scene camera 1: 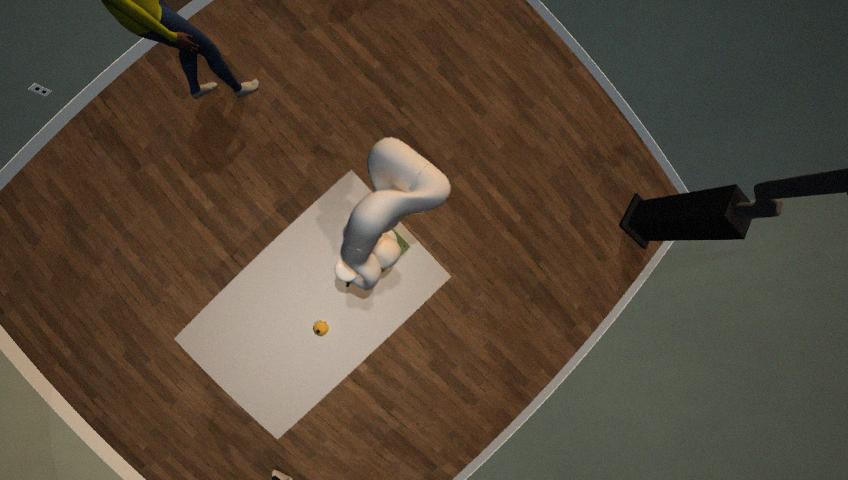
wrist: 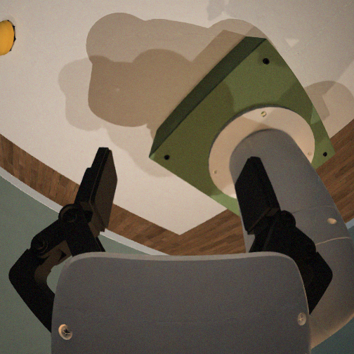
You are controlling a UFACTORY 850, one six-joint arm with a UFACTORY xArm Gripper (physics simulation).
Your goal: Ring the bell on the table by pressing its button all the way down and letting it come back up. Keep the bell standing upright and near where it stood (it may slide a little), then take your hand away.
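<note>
The bell [scene camera 1: 320,328] [wrist: 6,37] is a small, round, orange-yellow thing with a dark spot. It stands on the white table [scene camera 1: 255,356] [wrist: 40,95], below and left of the arm's hand in the scene view. In the wrist view it is cut off by the left edge, near the top, and its button cannot be made out. My gripper [wrist: 179,166] is open with nothing between its black fingers. It is apart from the bell, off to one side. In the scene view the arm hides most of the gripper.
The green base block [scene camera 1: 404,245] [wrist: 200,150] carries the arm's round foot near one end of the table. The white arm [scene camera 1: 380,208] bends over that end. A person [scene camera 1: 205,50] stands on the wooden floor beyond the table. A black pedestal [scene camera 1: 684,217] is at the right.
</note>
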